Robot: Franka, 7 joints.
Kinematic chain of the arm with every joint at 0, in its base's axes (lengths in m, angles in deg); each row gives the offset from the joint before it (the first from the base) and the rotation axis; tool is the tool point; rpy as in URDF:
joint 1: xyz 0 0 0.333 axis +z
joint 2: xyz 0 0 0 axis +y
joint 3: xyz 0 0 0.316 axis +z
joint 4: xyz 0.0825 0 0 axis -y
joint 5: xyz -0.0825 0 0.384 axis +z
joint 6: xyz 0 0 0 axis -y
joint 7: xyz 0.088 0 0 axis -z
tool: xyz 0 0 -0.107 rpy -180 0 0
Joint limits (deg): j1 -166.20..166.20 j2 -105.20..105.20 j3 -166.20..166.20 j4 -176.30..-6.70 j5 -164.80..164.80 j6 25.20..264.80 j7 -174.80..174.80
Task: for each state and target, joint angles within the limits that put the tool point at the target. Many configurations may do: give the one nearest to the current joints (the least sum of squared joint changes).
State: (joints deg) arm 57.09 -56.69 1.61 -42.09 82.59 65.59 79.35
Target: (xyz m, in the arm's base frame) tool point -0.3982 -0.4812 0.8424
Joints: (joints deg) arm 61.50 -68.27 1.95 -30.70 89.39 86.68 79.35
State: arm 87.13 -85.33 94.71 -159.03 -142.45 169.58 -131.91
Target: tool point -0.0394 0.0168 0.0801
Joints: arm 87.62 -60.11 145.67 -167.73 -127.80 192.61 -131.91
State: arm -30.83 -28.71 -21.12 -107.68 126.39 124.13 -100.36
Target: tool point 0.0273 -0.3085 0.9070
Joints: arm -37.59 -46.59 -25.10 -109.62 126.10 124.05 -100.36
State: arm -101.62 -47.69 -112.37 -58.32 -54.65 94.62 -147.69
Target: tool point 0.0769 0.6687 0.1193
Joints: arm -122.45 -66.67 -135.83 -72.25 -54.22 84.68 -147.69
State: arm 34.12 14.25 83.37 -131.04 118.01 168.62 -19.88
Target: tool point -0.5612 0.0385 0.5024
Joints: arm 65.71 8.77 116.51 -116.94 117.99 159.23 -19.88
